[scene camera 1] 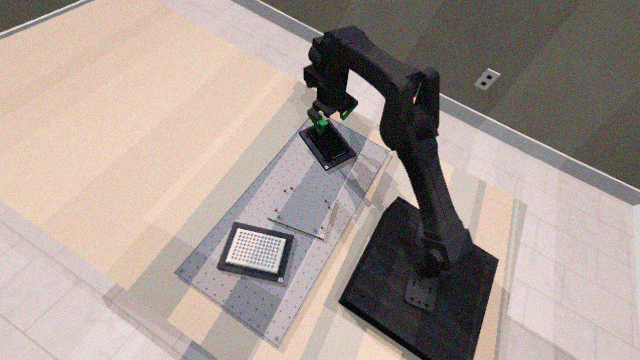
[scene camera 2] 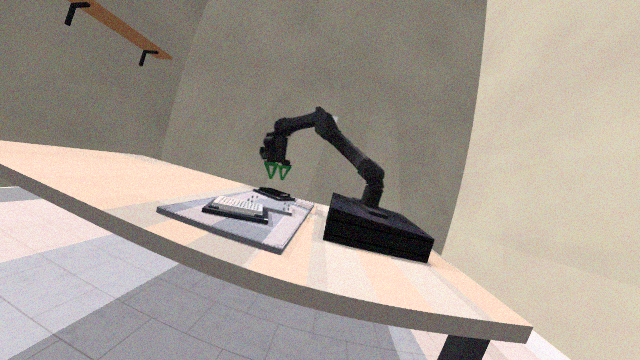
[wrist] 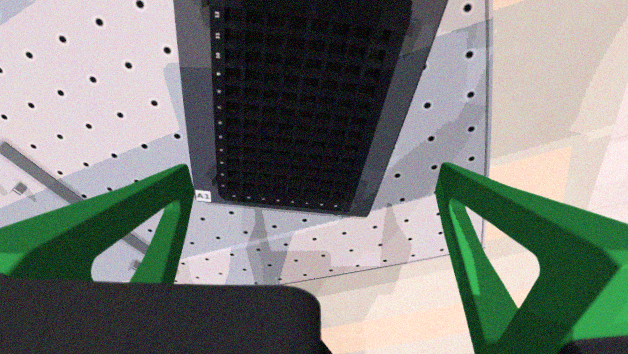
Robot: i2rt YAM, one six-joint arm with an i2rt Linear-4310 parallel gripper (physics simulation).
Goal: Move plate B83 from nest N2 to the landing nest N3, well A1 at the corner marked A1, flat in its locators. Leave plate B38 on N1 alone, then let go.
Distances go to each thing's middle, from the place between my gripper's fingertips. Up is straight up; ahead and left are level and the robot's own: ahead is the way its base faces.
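The grey nest (wrist: 36, 192) is 7 cm below my hand, and it's 26 cm to the left of my hand and 1 cm behind it.
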